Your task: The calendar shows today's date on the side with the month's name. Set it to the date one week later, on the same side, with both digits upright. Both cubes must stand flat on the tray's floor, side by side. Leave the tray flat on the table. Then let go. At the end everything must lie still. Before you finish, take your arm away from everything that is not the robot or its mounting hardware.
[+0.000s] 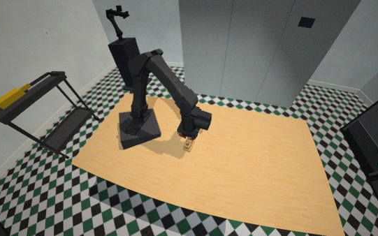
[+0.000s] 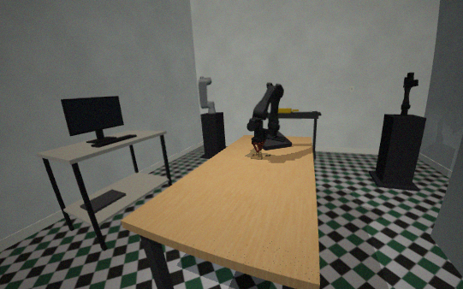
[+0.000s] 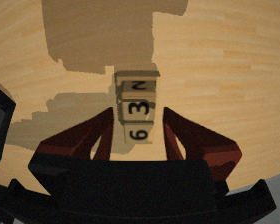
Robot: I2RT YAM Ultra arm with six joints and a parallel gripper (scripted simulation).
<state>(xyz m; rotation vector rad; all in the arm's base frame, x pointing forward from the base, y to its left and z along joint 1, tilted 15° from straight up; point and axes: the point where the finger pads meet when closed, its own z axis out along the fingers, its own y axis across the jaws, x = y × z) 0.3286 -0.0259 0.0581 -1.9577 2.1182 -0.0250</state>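
Now: hand 50 mm above the wooden tray and 20 mm to the left of it. Round my hand: wooden cube 30 mm to the right, 30 mm below.
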